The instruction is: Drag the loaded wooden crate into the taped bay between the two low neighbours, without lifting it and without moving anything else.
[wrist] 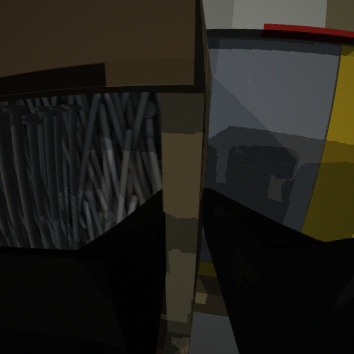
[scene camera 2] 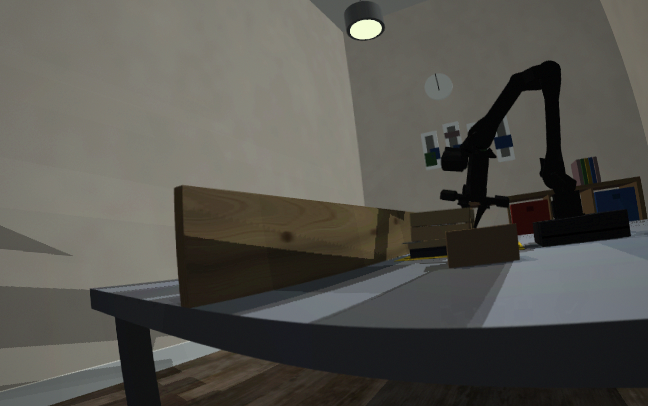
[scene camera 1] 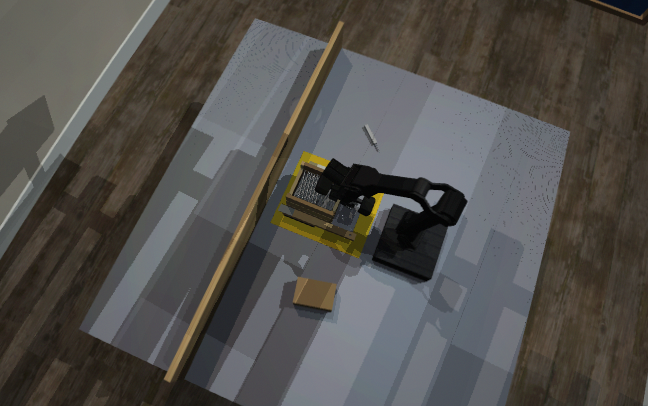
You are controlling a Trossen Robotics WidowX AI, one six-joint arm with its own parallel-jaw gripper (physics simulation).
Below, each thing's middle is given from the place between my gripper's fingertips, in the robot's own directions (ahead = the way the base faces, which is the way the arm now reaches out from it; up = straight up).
Scene:
The low wooden strip [scene camera 1: 289, 212] lies 90 mm to the left of my hand, 40 mm ahead of it and 30 mm below it. Also, from my hand: flat tan block [scene camera 2: 493, 244]: 310 mm to the left, 40 mm behind, 20 mm below; then white strip with red end [wrist: 325, 28]: 100 mm to the right, 50 mm below, 20 mm ahead.

